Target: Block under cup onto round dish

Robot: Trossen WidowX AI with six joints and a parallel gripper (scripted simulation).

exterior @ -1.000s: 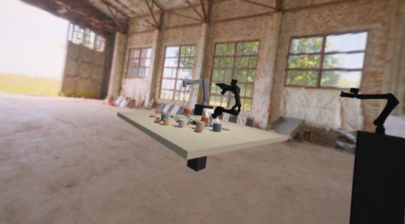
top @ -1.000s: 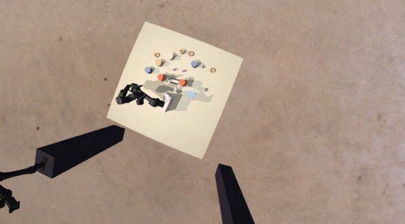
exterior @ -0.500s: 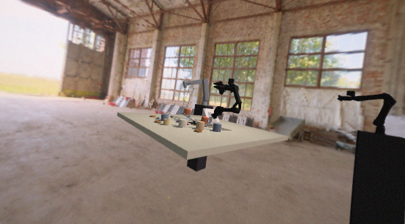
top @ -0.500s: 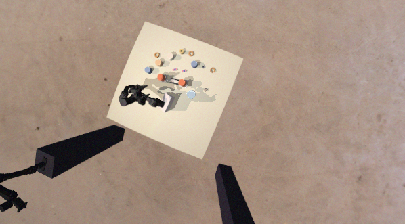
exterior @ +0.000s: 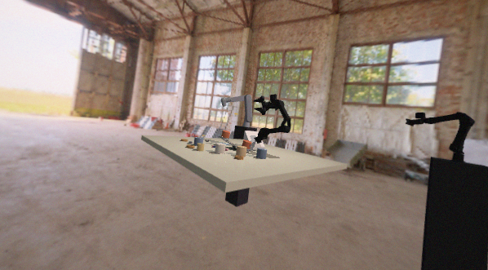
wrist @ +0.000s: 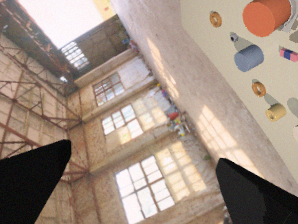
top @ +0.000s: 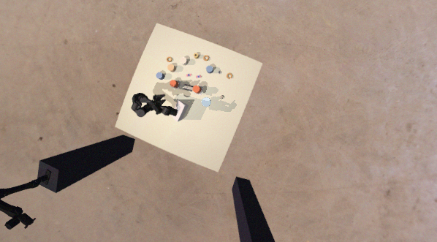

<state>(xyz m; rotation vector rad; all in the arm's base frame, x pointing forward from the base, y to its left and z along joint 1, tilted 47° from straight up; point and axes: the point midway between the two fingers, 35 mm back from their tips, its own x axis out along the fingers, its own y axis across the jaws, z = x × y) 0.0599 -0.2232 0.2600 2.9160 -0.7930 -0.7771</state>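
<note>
Right now the grey block is 370 mm below my gripper tip, 140 mm ahead of it and 90 mm to the left of it. Round my gripper tip: round pale blue dish 400 mm below, 270 mm to the right, 50 mm ahead; tan mug 370 mm below, 300 mm ahead, 170 mm to the left; small balance 370 mm below, 140 mm ahead, 40 mm to the right.
</note>
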